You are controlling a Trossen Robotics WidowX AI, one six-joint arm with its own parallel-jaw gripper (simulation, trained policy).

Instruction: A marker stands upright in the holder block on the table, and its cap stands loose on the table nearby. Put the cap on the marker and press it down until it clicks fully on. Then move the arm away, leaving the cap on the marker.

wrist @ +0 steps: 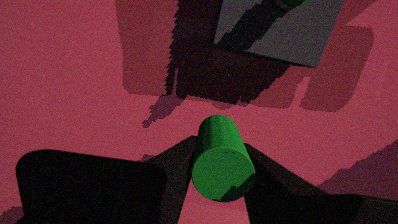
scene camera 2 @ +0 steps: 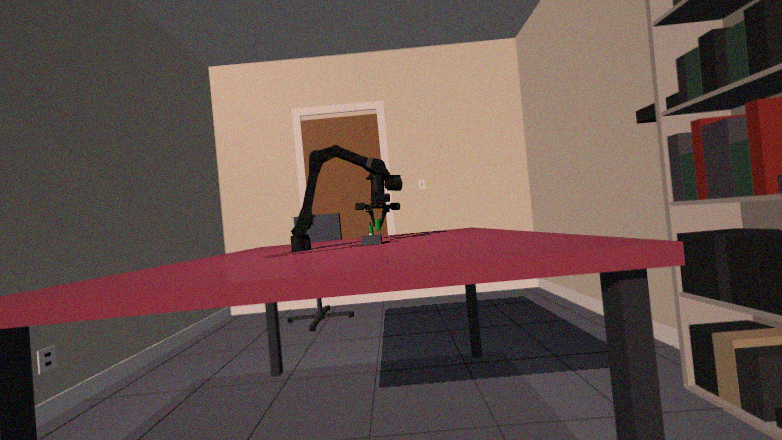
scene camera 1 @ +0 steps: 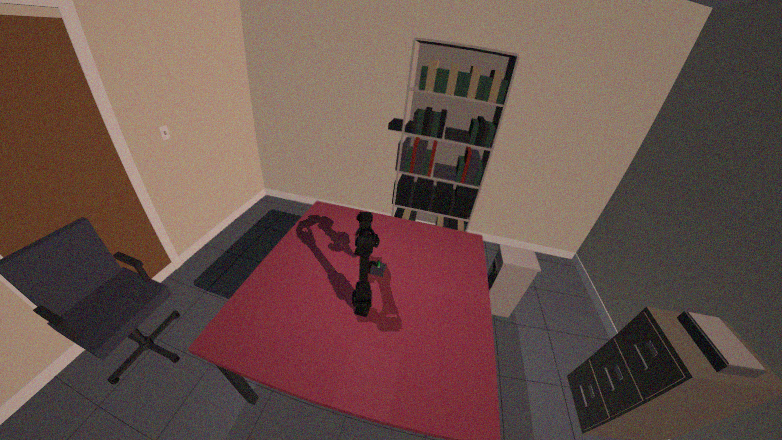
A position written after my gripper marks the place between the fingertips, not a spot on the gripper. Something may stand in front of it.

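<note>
I can see a green cap (wrist: 222,171) in the wrist view, and in that same view there is my gripper (wrist: 218,146).
</note>
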